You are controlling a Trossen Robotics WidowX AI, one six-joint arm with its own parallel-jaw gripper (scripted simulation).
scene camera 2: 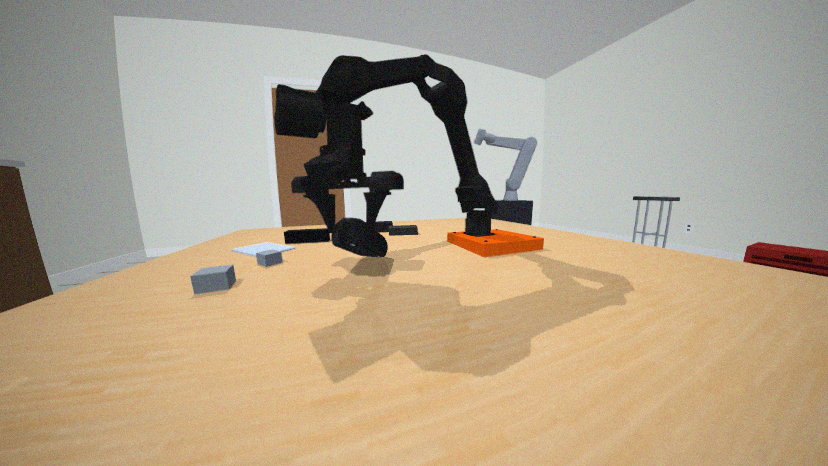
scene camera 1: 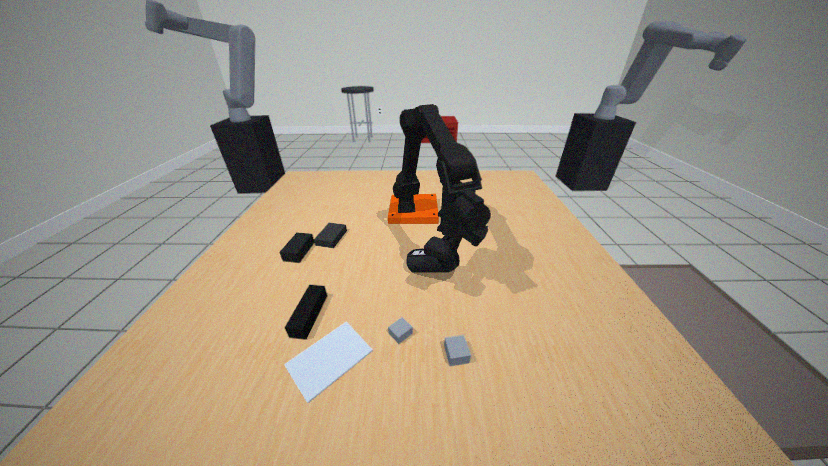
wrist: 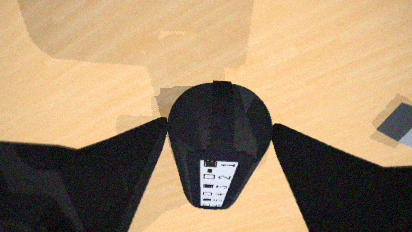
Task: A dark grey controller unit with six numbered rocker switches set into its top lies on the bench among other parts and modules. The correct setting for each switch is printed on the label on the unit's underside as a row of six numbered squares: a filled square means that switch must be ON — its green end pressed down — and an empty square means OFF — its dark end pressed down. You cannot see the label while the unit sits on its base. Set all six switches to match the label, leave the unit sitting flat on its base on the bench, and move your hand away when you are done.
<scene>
gripper: scene camera 2 350,233; scene camera 1; wrist
same spot on gripper: (wrist: 106,179) = (scene camera 1: 460,236)
</scene>
